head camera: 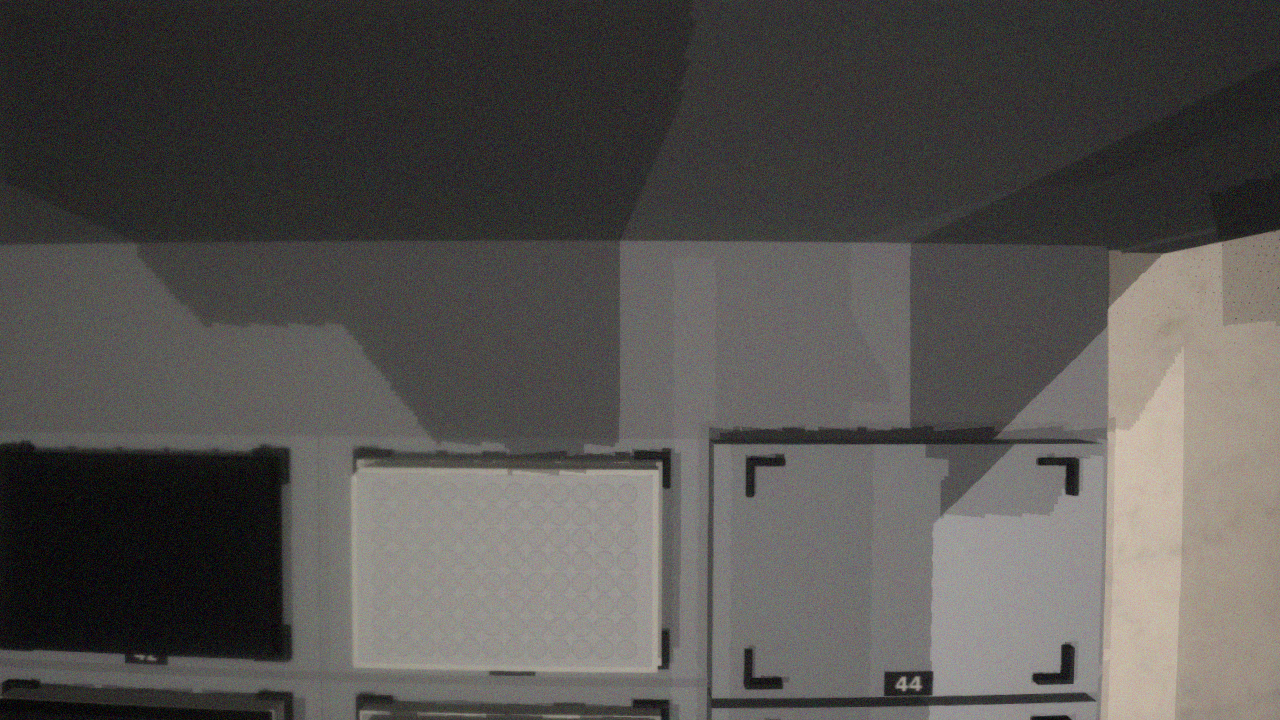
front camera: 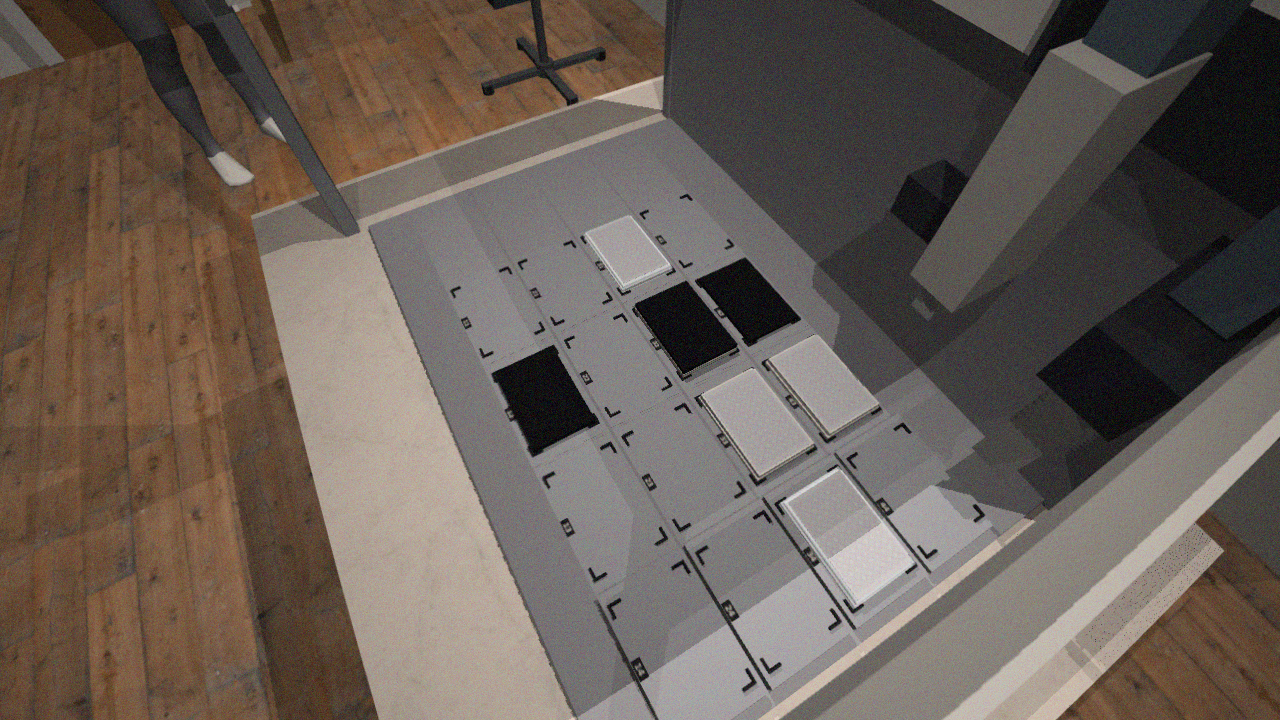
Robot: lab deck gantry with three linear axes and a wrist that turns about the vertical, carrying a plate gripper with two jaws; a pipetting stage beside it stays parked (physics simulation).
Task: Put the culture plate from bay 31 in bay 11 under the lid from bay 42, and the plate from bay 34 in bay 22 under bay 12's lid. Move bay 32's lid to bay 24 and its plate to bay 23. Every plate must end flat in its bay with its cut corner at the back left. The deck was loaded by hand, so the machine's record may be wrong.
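Places are measured from the robot's base along level axes (x ahead, y left, z up), in centimetres.
Pixels of known places: gripper, fingertip midpoint: (front camera: pixel 1026 434); robot's base, link origin: (front camera: pixel 453 291).
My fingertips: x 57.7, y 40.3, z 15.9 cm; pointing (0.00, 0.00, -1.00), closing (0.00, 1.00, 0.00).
Observation:
Ahead of a thing's pixels: the offset from my fingertips to its middle. "spot": to the spot under its first point.
A pale plate @(dx -51.3, dy -14.6, dz -15.2 cm) (front camera: pixel 628 251) lies in bay 31. Another pale plate @(dx -2.1, dy -14.6, dz -13.8 cm) (front camera: pixel 848 535) lies in bay 34, partly in bright light. Black-topped labware @(dx -34.9, dy -14.6, dz -14.7 cm) (front camera: pixel 685 328) sits in bay 32. A black piece @(dx -34.9, dy -3.9, dz -15.5 cm) (front camera: pixel 748 300) (head camera: pixel 143 550) sits in bay 42, and another black piece @(dx -34.9, dy -36.0, dz -15.5 cm) (front camera: pixel 545 399) in bay 12. Whether plates lie under these black tops cannot be told. Bay 11 @(spot: dx -50.3, dy -36.3, dz -15.9 cm) (front camera: pixel 497 315), bay 22 @(spot: dx -34.4, dy -25.2, dz -15.9 cm) (front camera: pixel 619 365), bay 23 @(spot: dx -18.2, dy -25.2, dz -15.9 cm) (front camera: pixel 684 465) and bay 24 @(spot: dx -2.7, dy -24.5, dz -14.5 cm) (front camera: pixel 769 577) hold no labware. Cut corners are too small to tell. The gripper's jaws show in neither view.
Pale plates stand in bay 33 @(spot: dx -18.0, dy -14.8, dz -14.5 cm) (front camera: pixel 757 422) and bay 43 @(spot: dx -17.9, dy -4.4, dz -14.5 cm) (front camera: pixel 823 385) (head camera: pixel 508 565). Bay 44 @(spot: dx -2.0, dy -4.1, dz -14.5 cm) (front camera: pixel 913 488) (head camera: pixel 832 573) shows its corner marks. A large pale column (front camera: pixel 1038 170) hangs at the right of the front view. A pale raised edge (front camera: pixel 510 138) bounds the deck's far end.

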